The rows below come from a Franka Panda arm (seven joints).
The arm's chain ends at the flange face. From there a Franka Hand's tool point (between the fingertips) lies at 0.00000 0.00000 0.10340 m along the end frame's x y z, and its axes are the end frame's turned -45 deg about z.
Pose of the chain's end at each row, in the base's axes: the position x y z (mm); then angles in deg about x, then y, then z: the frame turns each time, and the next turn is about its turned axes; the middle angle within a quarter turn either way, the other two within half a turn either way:
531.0 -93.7 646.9 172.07 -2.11 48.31
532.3 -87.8 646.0 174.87 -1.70 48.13
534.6 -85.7 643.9 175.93 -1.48 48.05
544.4 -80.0 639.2 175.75 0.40 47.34
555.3 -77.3 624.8 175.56 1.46 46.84
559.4 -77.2 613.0 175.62 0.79 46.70
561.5 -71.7 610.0 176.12 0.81 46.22
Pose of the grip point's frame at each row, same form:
527.2 -108.0 544.6 172.07 -2.11 3.31
529.2 -97.0 543.1 174.87 -1.70 3.13
531.9 -93.0 540.8 175.93 -1.48 3.05
545.1 -87.7 536.1 175.75 0.40 2.34
557.9 -85.3 521.7 175.56 1.46 1.84
560.8 -85.1 509.9 175.62 0.79 1.70
563.0 -78.7 506.8 176.12 0.81 1.22

